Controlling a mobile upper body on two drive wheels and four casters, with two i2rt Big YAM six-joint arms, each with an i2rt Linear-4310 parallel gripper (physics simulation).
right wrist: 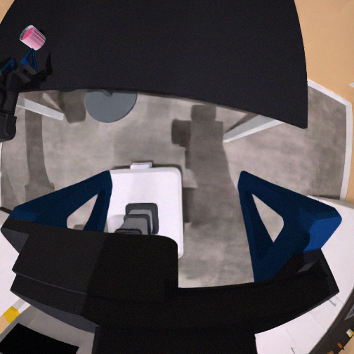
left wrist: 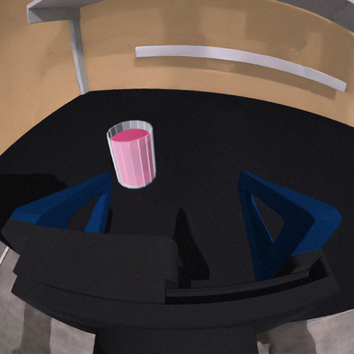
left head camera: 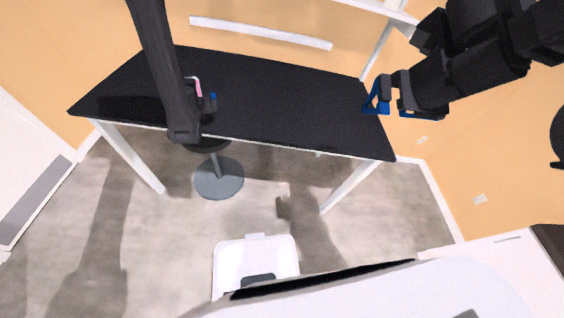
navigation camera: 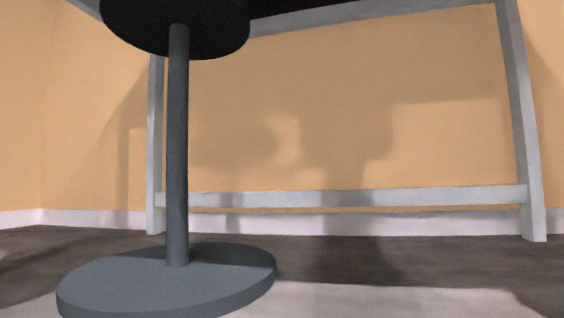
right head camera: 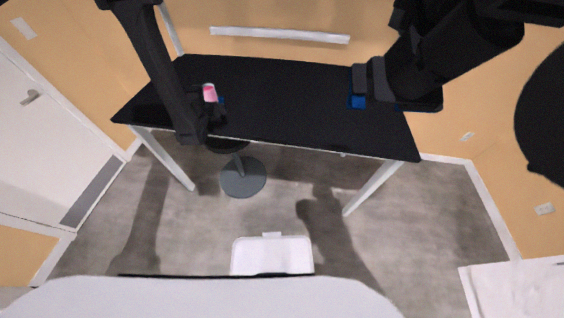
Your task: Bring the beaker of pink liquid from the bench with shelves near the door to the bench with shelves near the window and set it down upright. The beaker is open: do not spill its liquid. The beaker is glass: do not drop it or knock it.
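Observation:
A clear open beaker of pink liquid (left head camera: 199,88) (right head camera: 210,93) (left wrist: 134,157) (right wrist: 33,37) stands upright on the black-topped bench (left head camera: 300,100) (right head camera: 300,105) (left wrist: 210,130) (right wrist: 175,50); my left arm partly hides it in the left head view. My left gripper (left wrist: 174,178) (right wrist: 22,53) is open and empty, low over the bench. In the left wrist view the beaker is beyond the fingertips, off toward the picture-left finger and not touching it as far as shows. My right gripper (left head camera: 393,112) (right head camera: 378,106) (right wrist: 174,177) is open and empty, near the bench's right end. The window does not show.
A round stool base (left head camera: 218,178) (right head camera: 243,177) (right wrist: 110,106) (navigation camera: 165,285) stands below the bench's front edge. A white door (right head camera: 50,135) is at the left. A shelf (left wrist: 55,9) is above the bench's back. A white cabinet (left head camera: 480,255) (right head camera: 520,287) is at the lower right.

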